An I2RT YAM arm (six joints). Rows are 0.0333 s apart.
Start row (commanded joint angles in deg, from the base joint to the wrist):
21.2 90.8 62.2 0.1 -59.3 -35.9
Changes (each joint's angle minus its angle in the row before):
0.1 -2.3 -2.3 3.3 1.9 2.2
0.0 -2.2 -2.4 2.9 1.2 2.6
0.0 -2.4 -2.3 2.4 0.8 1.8
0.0 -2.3 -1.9 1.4 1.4 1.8
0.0 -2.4 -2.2 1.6 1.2 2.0
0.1 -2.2 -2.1 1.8 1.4 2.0
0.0 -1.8 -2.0 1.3 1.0 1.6
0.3 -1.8 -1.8 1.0 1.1 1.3
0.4 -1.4 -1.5 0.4 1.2 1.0
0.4 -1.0 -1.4 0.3 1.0 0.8
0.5 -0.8 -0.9 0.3 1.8 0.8
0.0 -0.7 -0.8 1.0 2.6 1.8
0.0 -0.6 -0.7 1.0 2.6 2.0
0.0 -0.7 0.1 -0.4 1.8 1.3
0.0 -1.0 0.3 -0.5 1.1 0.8
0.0 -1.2 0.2 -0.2 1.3 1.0
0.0 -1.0 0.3 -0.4 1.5 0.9
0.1 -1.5 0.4 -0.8 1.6 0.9
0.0 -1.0 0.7 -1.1 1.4 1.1
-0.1 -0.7 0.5 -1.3 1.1 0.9
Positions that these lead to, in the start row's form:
21.3 88.5 59.9 3.4 -57.4 -33.7
21.3 86.3 57.5 6.3 -56.2 -31.1
21.3 83.9 55.2 8.7 -55.4 -29.3
21.3 81.6 53.3 10.1 -54.0 -27.5
21.3 79.2 51.1 11.7 -52.8 -25.5
21.4 77.0 49.0 13.5 -51.4 -23.5
21.4 75.2 47.0 14.8 -50.4 -21.9
21.7 73.4 45.2 15.8 -49.3 -20.6
22.1 72.0 43.7 16.2 -48.1 -19.6
22.5 71.0 42.3 16.5 -47.1 -18.8
23.0 70.2 41.4 16.8 -45.3 -18.0
23.0 69.5 40.6 17.8 -42.7 -16.2
23.0 68.9 39.9 18.8 -40.1 -14.2
23.0 68.2 40.0 18.4 -38.3 -12.9
23.0 67.2 40.3 17.9 -37.2 -12.1
23.0 66.0 40.5 17.7 -35.9 -11.1
23.0 65.0 40.8 17.3 -34.4 -10.2
23.1 63.5 41.2 16.5 -32.8 -9.3
23.1 62.5 41.9 15.4 -31.4 -8.2
23.0 61.8 42.4 14.1 -30.3 -7.3

